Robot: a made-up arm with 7 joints. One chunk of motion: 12 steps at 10 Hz.
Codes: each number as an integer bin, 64 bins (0 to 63) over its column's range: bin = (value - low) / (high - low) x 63, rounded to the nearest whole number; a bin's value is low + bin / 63 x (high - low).
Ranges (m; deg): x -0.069..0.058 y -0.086..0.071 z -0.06..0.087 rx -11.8..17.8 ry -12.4..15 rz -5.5..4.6
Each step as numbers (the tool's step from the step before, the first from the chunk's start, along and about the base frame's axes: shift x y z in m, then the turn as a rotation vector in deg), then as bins.
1 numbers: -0.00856 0.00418 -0.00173 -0.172 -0.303 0.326
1 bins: 30 36 25 25 28 36
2 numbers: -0.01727 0.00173 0.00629 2.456 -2.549 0.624
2 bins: 26 35 28 30 23 38
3 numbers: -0.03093 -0.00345 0.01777 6.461 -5.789 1.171
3 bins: 19 33 33 39 15 42
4 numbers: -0.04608 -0.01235 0.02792 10.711 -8.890 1.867
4 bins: 11 30 38 48 8 46
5 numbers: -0.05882 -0.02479 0.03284 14.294 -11.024 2.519
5 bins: 5 25 40 56 3 50
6 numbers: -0.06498 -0.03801 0.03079 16.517 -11.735 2.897
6 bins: 2 19 39 60 2 52
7 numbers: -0.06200 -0.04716 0.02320 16.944 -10.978 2.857
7 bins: 3 16 36 61 3 52
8 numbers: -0.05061 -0.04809 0.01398 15.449 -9.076 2.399
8 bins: 9 15 32 58 8 49
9 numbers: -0.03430 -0.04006 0.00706 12.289 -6.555 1.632
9 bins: 17 18 29 51 13 44
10 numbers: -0.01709 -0.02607 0.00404 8.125 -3.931 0.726
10 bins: 26 24 27 42 19 39
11 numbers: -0.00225 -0.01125 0.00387 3.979 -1.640 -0.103
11 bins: 33 30 27 34 25 34
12 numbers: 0.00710 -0.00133 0.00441 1.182 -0.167 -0.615
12 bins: 38 34 28 28 28 30
